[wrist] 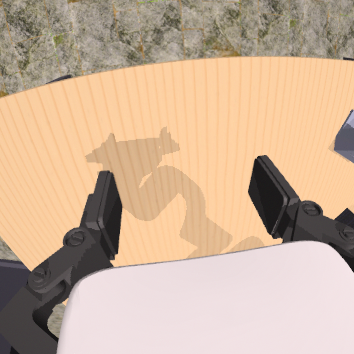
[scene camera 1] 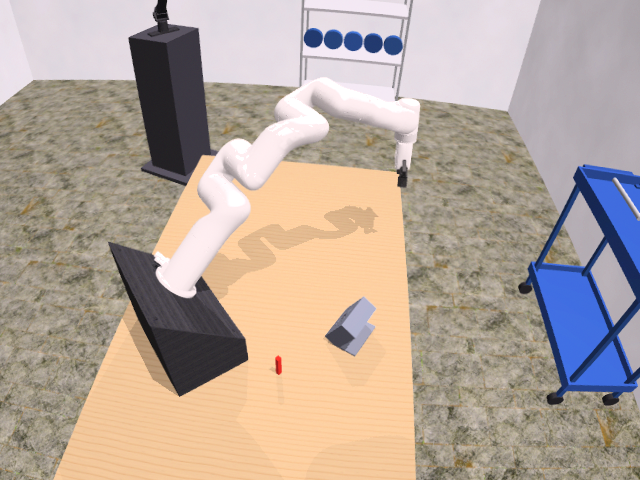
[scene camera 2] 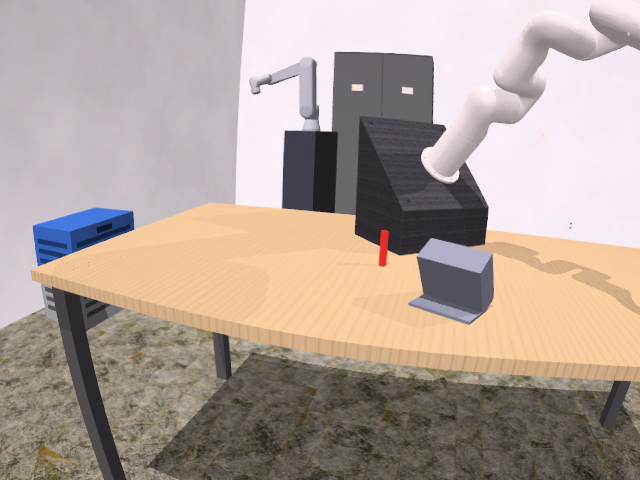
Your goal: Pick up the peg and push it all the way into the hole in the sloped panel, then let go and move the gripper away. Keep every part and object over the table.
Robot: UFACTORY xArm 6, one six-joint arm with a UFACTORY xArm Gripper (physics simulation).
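Where they show: gripper, fingertip midpoint: [wrist: 185, 180] [scene camera 1: 401, 180]; arm's base, origin of the base link: [scene camera 1: 175, 282] [scene camera 2: 439, 165].
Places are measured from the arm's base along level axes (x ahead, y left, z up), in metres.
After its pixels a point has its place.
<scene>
A thin red peg [scene camera 1: 278, 365] {x 0.325, y -0.012, z -0.165 m} [scene camera 2: 383, 248] {x 0.328, y -0.005, z -0.174 m} stands upright on the table [scene camera 1: 330, 413] {x 0.506, y -0.060, z -0.215 m} [scene camera 2: 170, 268] {x 0.660, y -0.341, z -0.215 m}, near the black base block. The grey-blue sloped panel [scene camera 1: 355, 318] {x 0.467, y 0.195, z -0.110 m} [scene camera 2: 450, 281] {x 0.482, y 0.209, z -0.160 m} stands to the right of the peg in both scene views; part of the panel [wrist: 346, 140] {x 0.446, y 0.279, z -0.181 m} shows at the right edge of the wrist view. Its hole cannot be made out. My gripper [scene camera 1: 402, 180] {x 0.422, y 0.729, z 0.021 m} [wrist: 185, 180] {x 0.422, y 0.729, z 0.021 m} is open and empty, high up near the far right corner of the table in scene camera 1, well away from peg and panel. It does not show in scene camera 2.
The black wedge-shaped base block [scene camera 1: 201, 335] {x 0.166, y -0.113, z 0.006 m} [scene camera 2: 439, 227] {x 0.115, y 0.052, z -0.152 m} carries the arm and stands close to the peg. A blue cart [scene camera 1: 573, 310] stands on the floor to the right of the table. A dark pedestal [scene camera 1: 178, 103] [scene camera 2: 299, 170] stands beyond the table.
</scene>
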